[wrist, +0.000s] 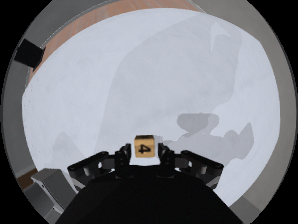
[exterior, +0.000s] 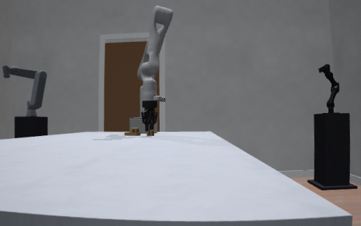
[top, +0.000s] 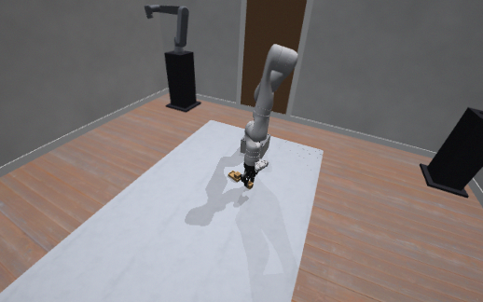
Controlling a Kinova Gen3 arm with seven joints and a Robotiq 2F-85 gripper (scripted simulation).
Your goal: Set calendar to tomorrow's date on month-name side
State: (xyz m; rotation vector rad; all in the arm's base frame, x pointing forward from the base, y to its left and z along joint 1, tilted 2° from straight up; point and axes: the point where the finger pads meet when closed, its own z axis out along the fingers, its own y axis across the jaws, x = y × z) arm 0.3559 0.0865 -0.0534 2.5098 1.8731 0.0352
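Now: the wooden digit cube 20 mm below my hand. From my hand the other things lie so: wooden calendar tray: 30 mm behind, 100 mm to the right, 30 mm below.
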